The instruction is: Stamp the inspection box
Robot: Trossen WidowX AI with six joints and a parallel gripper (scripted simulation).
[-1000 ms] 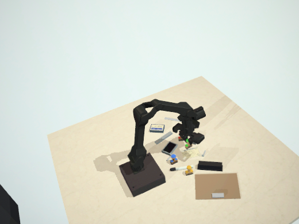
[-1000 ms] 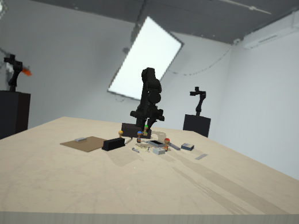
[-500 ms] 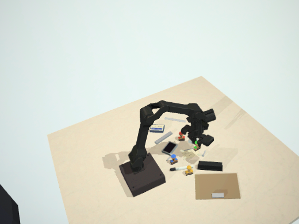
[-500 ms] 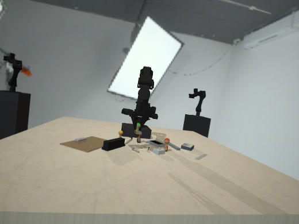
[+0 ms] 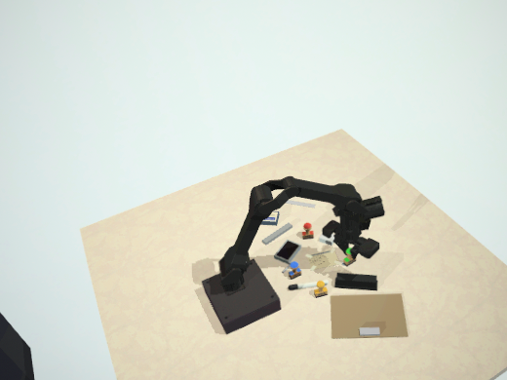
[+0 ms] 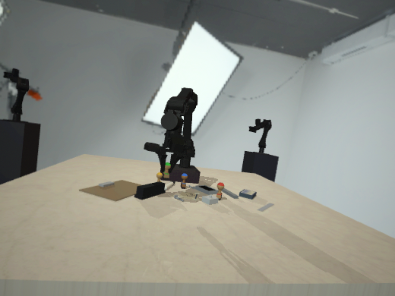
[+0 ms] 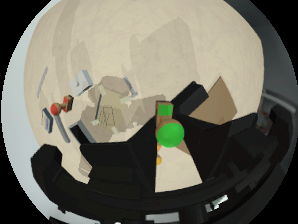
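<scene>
Right now my gripper tip is 10 mm past the black box, 50 mm to the left of it and 80 mm above it. From my gripper tip the other things lie so: pale card (40 mm behind, 110 mm to the left, 100 mm below); then yellow-knobbed stamp (130 mm behind, 20 mm to the right, 70 mm below); then green-knobbed stamp (10 mm below).
</scene>
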